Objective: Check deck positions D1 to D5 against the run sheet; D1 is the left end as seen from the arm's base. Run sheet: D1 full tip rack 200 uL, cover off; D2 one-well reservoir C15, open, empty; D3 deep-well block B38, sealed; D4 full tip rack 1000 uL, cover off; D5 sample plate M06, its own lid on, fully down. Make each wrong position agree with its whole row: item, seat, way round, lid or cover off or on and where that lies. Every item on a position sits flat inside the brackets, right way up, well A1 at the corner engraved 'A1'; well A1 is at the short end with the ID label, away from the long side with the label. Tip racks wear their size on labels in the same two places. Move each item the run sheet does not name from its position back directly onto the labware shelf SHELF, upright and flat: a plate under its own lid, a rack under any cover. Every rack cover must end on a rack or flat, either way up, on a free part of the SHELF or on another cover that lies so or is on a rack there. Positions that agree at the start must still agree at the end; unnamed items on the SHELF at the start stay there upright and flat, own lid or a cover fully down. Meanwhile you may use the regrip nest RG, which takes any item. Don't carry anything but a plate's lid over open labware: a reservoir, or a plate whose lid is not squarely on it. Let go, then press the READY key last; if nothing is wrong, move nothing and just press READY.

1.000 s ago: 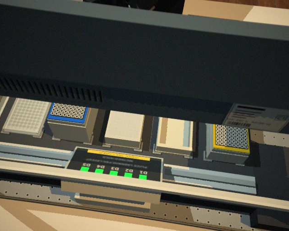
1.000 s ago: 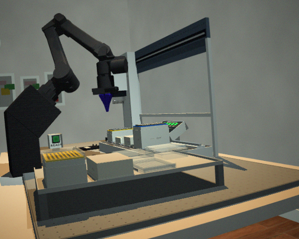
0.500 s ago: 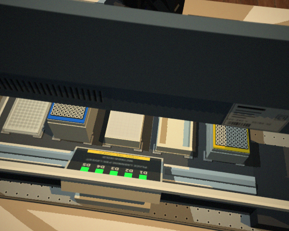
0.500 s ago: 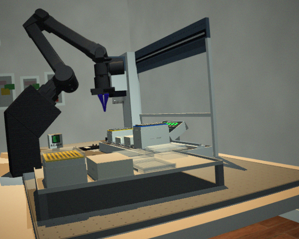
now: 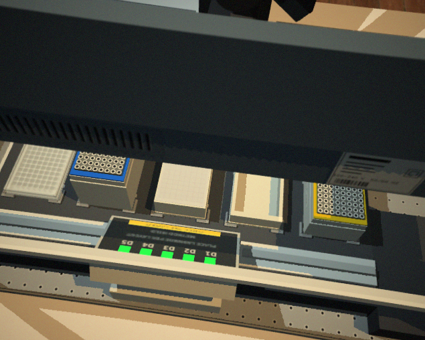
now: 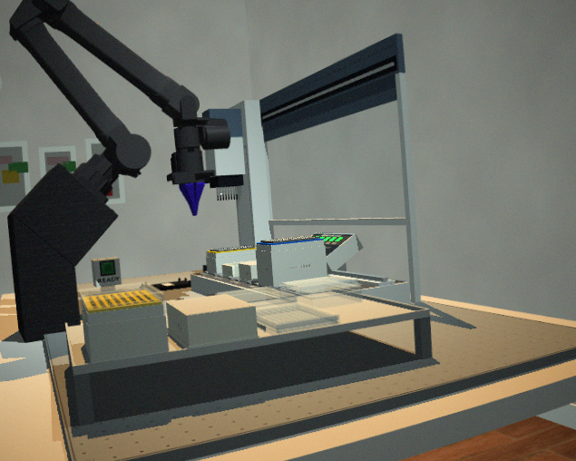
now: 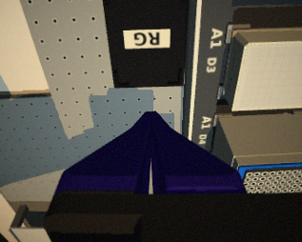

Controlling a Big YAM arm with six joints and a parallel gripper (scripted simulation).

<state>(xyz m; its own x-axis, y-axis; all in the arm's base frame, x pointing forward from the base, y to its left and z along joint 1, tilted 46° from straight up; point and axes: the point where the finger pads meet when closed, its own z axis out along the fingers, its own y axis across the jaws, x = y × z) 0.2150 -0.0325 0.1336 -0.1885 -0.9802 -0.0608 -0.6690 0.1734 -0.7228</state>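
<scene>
Right now the ready key is 9 cm behind my hand, 38 cm to the left of it and 14 cm below it. From my hand the other things lie so: regrip nest 1 cm behind, 2 cm to the right, 21 cm below; then one-well reservoir 17 cm ahead, 5 cm to the left, 16 cm below; then blue-topped tip rack 12 cm ahead, 20 cm to the right, 10 cm below.
</scene>
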